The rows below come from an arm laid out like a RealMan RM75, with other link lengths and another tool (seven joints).
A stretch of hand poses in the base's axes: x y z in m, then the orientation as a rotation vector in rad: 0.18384, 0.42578, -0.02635, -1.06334, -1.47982, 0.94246; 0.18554, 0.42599, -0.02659, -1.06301, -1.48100, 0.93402; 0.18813, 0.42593, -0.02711, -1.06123, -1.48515, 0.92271; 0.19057, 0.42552, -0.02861, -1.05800, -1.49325, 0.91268; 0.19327, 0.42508, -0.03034, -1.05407, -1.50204, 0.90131; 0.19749, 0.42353, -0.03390, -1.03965, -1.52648, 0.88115; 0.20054, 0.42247, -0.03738, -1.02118, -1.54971, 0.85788; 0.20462, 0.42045, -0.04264, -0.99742, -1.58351, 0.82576
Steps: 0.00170, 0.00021, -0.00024, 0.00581, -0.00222, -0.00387; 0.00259, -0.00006, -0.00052, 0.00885, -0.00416, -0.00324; 0.00244, -0.00041, -0.00150, 0.00928, -0.00608, 0.00023; 0.00270, -0.00044, -0.00173, 0.01060, -0.00650, 0.00018; 0.00422, -0.00155, -0.00356, 0.02393, -0.01431, 0.00822; 0.00305, -0.00106, -0.00348, 0.02802, -0.01212, 0.00770; 0.00408, -0.00202, -0.00526, 0.03751, -0.01944, 0.01109
